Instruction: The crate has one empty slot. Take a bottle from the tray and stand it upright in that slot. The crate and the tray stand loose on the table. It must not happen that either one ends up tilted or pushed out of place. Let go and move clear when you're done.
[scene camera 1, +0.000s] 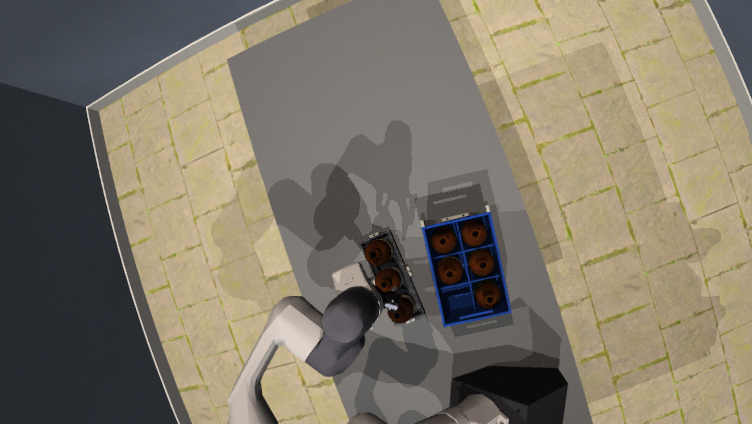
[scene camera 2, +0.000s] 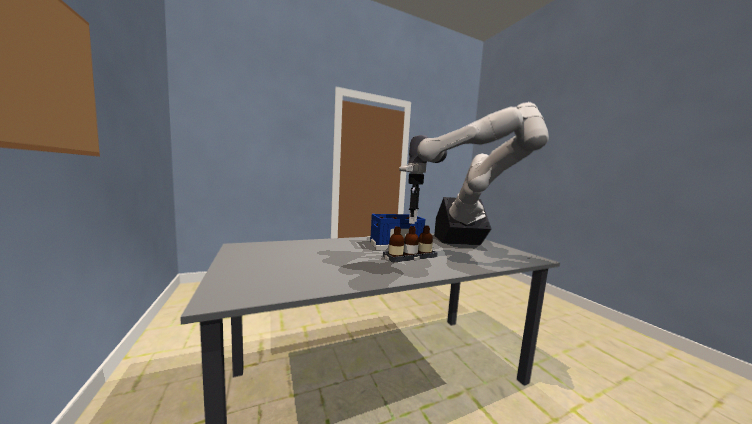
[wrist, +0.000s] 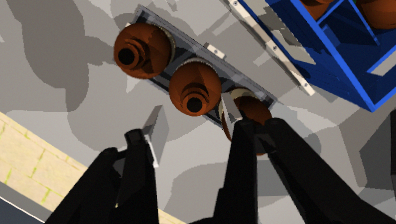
Labels:
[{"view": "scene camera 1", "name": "dark tray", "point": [407, 287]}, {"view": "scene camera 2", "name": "blue crate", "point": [381, 234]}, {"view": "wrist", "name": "my gripper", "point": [194, 112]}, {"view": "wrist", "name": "brown bottle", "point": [195, 89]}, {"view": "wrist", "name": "dark tray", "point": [186, 47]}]

